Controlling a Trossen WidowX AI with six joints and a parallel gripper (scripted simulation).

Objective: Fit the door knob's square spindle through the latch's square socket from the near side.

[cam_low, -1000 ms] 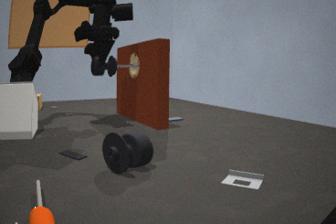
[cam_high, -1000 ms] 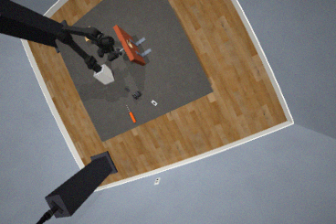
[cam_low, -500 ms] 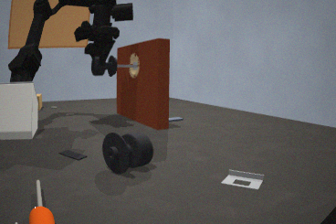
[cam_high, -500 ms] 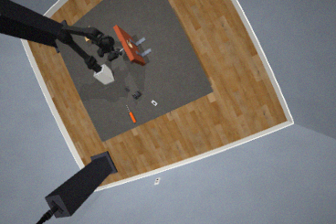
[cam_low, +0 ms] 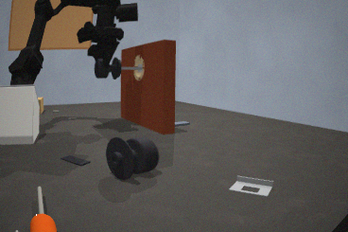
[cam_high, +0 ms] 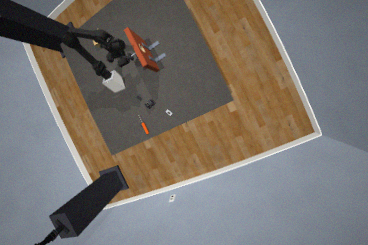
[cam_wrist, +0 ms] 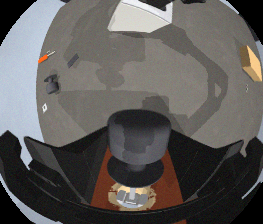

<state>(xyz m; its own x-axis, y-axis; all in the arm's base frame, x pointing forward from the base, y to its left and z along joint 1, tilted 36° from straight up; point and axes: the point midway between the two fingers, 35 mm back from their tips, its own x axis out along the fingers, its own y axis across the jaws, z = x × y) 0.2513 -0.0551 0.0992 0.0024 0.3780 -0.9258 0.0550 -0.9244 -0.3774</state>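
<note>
The red-brown wooden door panel is 130 mm ahead of my hand and 50 mm below it. Also, from my hand: dark spool-shaped knob: 40 mm behind, 380 mm to the right, 170 mm below; flat dark plate: 120 mm behind, 280 mm to the right, 200 mm below; tan block: 250 mm behind, 390 mm to the left, 170 mm below.
</note>
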